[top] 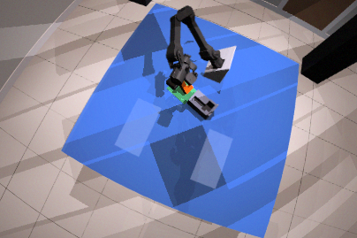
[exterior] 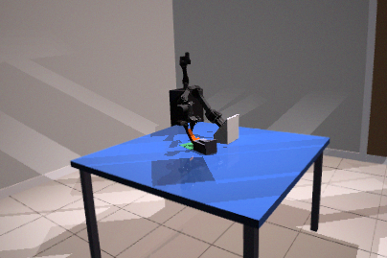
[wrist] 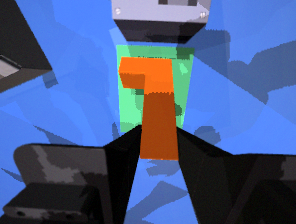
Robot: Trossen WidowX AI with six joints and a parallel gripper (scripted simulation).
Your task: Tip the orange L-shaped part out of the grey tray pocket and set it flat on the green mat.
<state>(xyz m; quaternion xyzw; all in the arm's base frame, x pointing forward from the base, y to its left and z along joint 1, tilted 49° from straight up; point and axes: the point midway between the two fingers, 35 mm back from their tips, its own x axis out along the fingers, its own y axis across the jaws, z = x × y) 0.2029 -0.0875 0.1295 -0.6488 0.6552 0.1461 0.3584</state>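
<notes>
Now: the green mat 2 cm to the left of my gripper tip and 10 cm below it. Also, from my gripper tip: orange L-shaped part: 1 cm behind, 4 cm to the left, 3 cm below.
</notes>
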